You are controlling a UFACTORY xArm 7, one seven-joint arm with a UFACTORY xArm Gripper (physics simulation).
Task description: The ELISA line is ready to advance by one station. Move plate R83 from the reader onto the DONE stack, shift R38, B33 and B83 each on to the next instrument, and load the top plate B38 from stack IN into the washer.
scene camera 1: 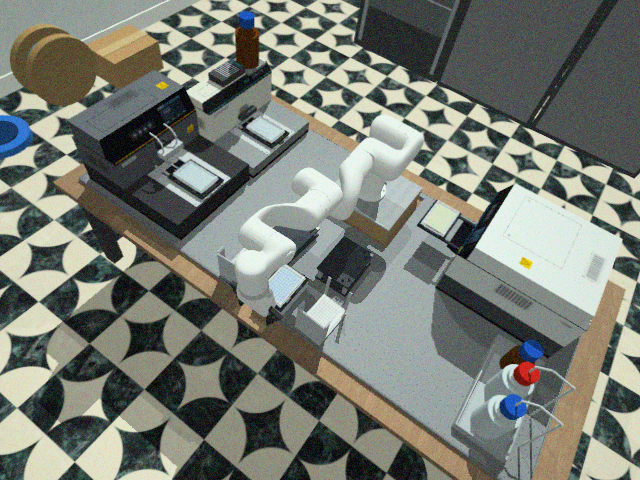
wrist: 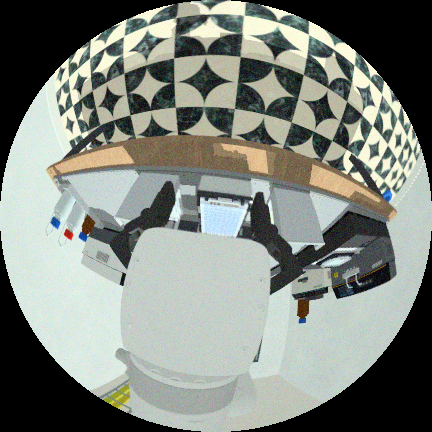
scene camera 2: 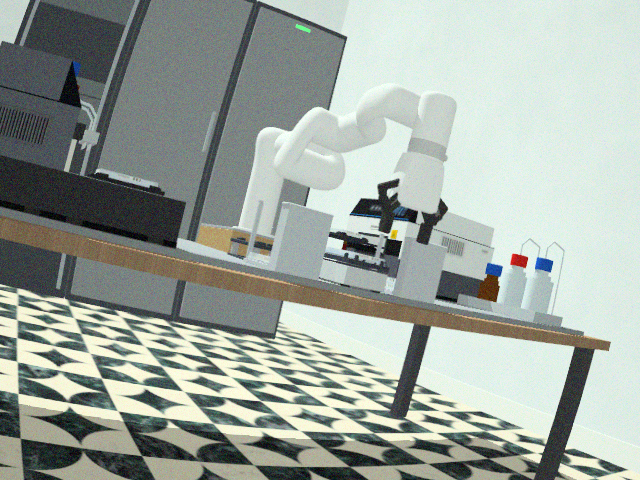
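Pixels of known places: gripper, fingertip midpoint: point(scene camera 1: 257, 311) point(wrist: 212, 194) point(scene camera 2: 403, 238); arm's base at its link origin: point(scene camera 1: 368, 189).
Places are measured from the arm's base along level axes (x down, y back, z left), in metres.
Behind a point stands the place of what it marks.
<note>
My gripper point(scene camera 2: 403, 236) @[x -0.053, y -0.649, z 0.089 m] point(wrist: 212, 194) @[x -0.053, y -0.649, z 0.089 m] is open and empty, pointing down over a light-blue plate point(scene camera 1: 286, 285) @[x -0.001, y -0.507, z 0.070 m] point(wrist: 223, 217) @[x -0.007, y -0.540, z 0.057 m], with one finger on either side of it in the wrist view. The plate rests on a small station between two panelled holders. A white plate point(scene camera 1: 325, 311) @[x 0.027, y -0.475, z 0.207 m] lies in the holder beside it. A pale-yellow plate point(scene camera 1: 440, 218) @[x -0.076, y 0.012, z 0.281 m] sits on the carrier of the white boxy instrument point(scene camera 1: 547, 248) @[x -0.208, y 0.029, z 0.590 m]. A pale plate point(scene camera 1: 195, 176) @[x -0.046, y -0.441, z -0.427 m] point(scene camera 2: 126, 179) @[x -0.040, y -0.482, z -0.430 m] lies on the dark instrument with tubes, another pale plate point(scene camera 1: 266, 129) @[x -0.020, y -0.073, z -0.459 m] on the beige instrument. Plate labels are unreadable; the arm hides part of the light-blue plate.
Grey upright panels point(scene camera 2: 302, 241) @[x -0.003, y -0.596, z -0.089 m] point(scene camera 2: 421, 271) @[x -0.001, y -0.561, z 0.205 m] flank the station. A black flat unit point(scene camera 1: 345, 263) @[x 0.002, y -0.312, z 0.146 m] lies behind the holders. A tray with capped bottles point(scene camera 1: 512, 406) @[x -0.123, y -0.409, z 0.742 m] point(scene camera 2: 537, 289) @[x -0.031, y -0.428, z 0.714 m] stands near one end of the table. A brown bottle point(scene camera 1: 247, 43) @[x -0.271, y -0.010, z -0.625 m] stands on the beige instrument.
</note>
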